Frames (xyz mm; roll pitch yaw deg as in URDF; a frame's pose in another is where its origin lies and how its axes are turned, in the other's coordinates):
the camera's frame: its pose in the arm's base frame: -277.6 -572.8 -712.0 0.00 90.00 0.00
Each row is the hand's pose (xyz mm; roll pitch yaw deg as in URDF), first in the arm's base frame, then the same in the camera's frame.
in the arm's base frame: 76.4 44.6 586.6 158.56 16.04 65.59
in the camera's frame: -1298.6 617.4 354.0 75.71 -23.40 72.48
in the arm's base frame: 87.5 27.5 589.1 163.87 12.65 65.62
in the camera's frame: -1301.1 600.3 365.1 79.54 -23.75 76.16
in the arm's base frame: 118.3 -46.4 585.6 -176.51 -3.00 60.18
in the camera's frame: -1297.6 526.4 395.9 91.77 -29.78 93.46
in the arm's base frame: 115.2 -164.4 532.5 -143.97 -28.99 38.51
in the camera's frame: -1244.5 408.4 392.8 94.69 -43.19 131.67
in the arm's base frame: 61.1 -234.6 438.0 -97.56 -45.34 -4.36
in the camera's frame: -1150.0 338.2 338.7 76.32 -44.50 -175.70
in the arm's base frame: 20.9 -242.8 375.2 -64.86 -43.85 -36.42
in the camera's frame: -1087.2 330.0 298.5 68.34 -35.47 -148.28
